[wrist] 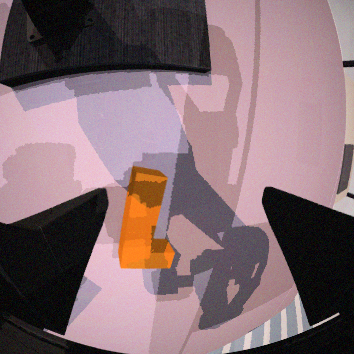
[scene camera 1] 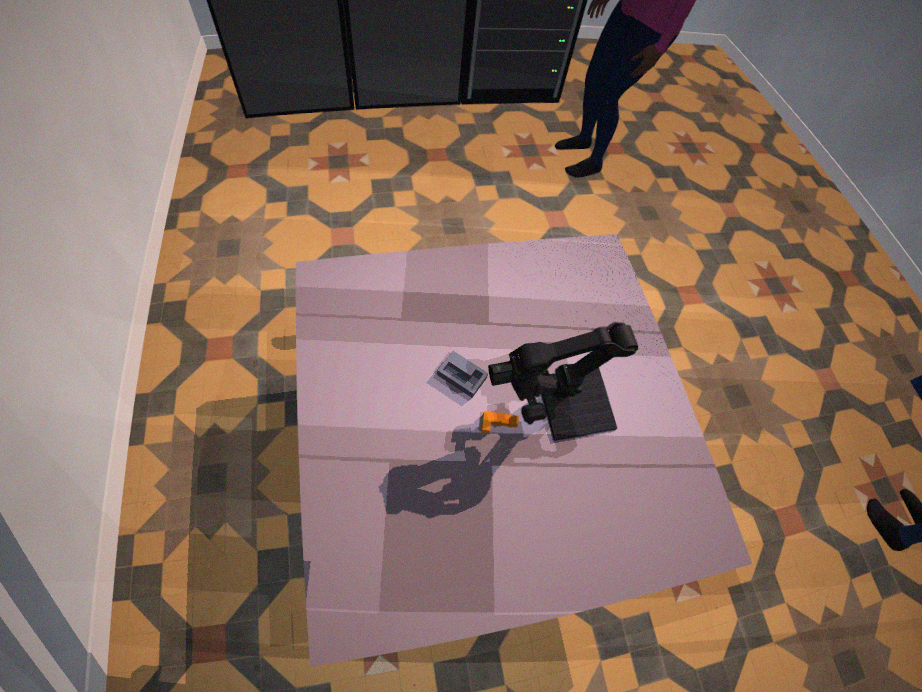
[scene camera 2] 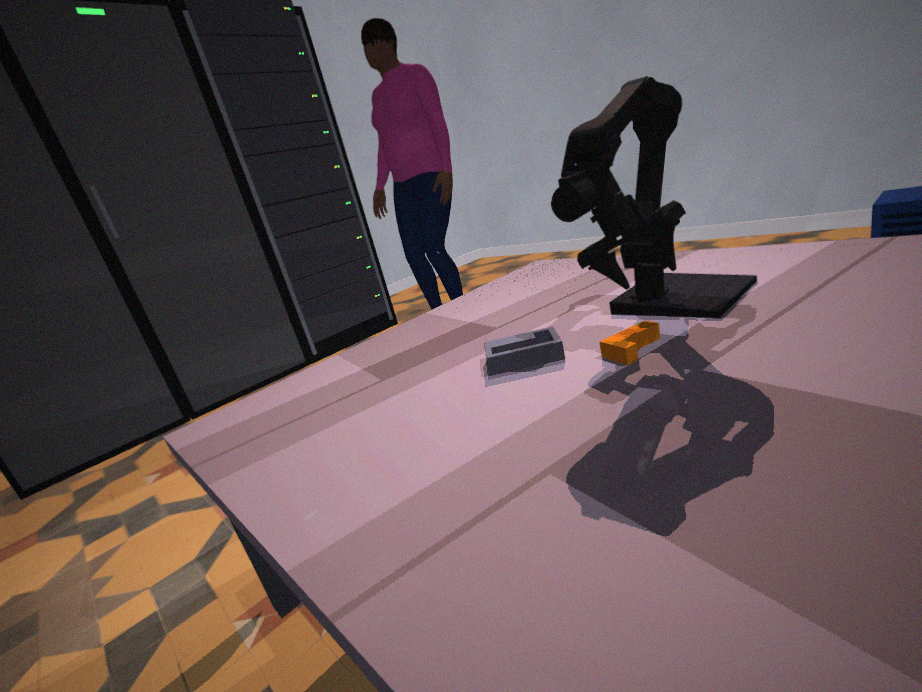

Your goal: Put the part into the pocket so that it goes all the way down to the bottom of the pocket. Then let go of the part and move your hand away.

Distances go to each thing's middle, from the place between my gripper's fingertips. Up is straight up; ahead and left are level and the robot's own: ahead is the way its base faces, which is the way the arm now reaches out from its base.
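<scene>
Grey pocket block [scene camera 1: 458, 371]: 110 mm ahead of my hand, 210 mm to the right of it, 90 mm below it. Relative to the orange L-shaped block [scene camera 2: 622, 347], my hand is 60 mm short of it, 30 mm to the left of it and 90 mm above it.
</scene>
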